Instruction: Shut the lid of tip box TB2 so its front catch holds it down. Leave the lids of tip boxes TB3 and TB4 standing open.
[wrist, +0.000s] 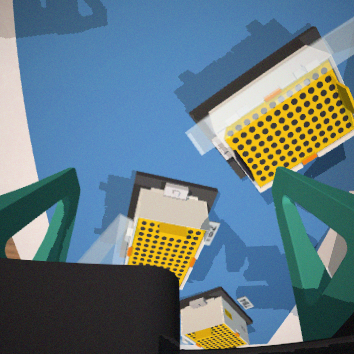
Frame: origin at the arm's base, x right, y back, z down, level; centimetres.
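Seen in the pictures: gripper, fingertip midpoint: (175, 177).
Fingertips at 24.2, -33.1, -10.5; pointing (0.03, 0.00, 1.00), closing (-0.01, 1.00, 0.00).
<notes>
A point is followed by its place in that frame, as x, y, z.
Tip box TB2 (165, 245) {6.3, -34.7, 1.6}, a pale box with a yellow perforated top, stands in the lower middle of the wrist view. Its label (211, 233) {2.7, -28.4, 7.1} is on its right side. Its clear lid (107, 242) {12.0, -39.9, -3.3} stands open on the left, partly hidden by the black gripper body. A larger tip box (292, 122) {22.0, -22.5, 1.6} is at upper right with its clear lid (200, 137) {24.6, -31.7, -7.0} open along its upper-left side; its label is not readable. A smaller box (210, 320) {-14.0, -27.8, 2.3}, whose label looks like TB4, is at the bottom; its lid is hidden. My gripper (175, 177) {24.2, -33.1, -10.5} is open and empty, its green fingers spread above the boxes.
The boxes stand on a blue mat (110, 100) {22.3, -40.1, 7.3} with a pale surface (15, 125) {20.0, -52.5, 7.6} beyond its left edge. The larger box is near the right finger's tip in the view. The smaller box's label (245, 302) {-16.6, -20.5, 7.1} lies to its right. Dark shadows fall across the mat.
</notes>
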